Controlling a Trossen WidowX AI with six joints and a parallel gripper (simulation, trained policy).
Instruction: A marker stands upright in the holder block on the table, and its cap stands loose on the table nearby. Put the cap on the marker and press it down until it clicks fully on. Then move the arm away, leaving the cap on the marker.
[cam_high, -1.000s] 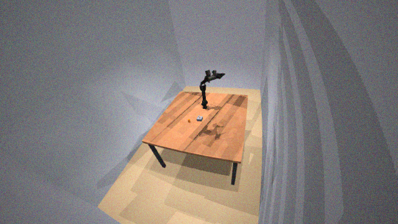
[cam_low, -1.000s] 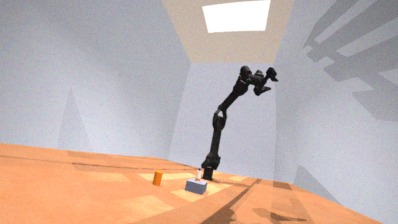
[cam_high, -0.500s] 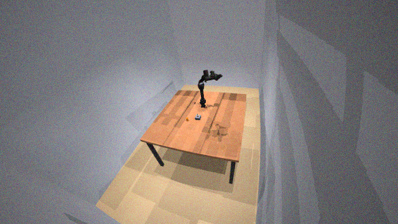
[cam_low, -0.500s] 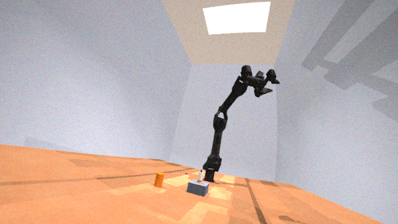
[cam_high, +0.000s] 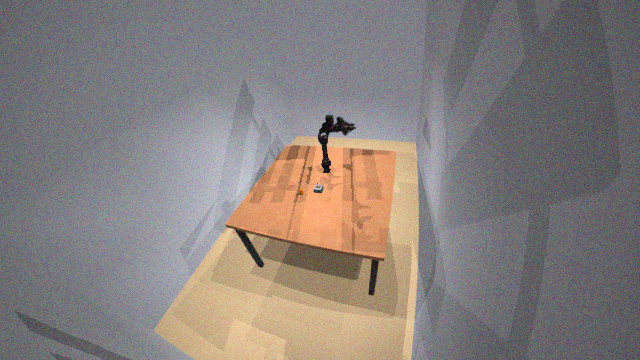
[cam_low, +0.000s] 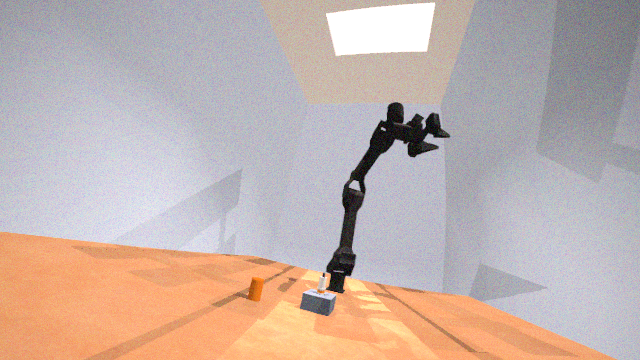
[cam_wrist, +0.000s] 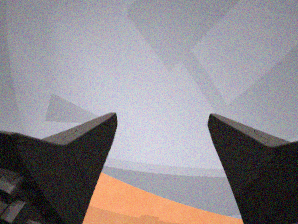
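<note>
Right now the orange cap is 54 cm below my gripper tip, 46 cm to the right of it and 22 cm ahead of it. Also, from my gripper tip: grey holder block (54 cm below, 32 cm to the right, 14 cm ahead).
</note>
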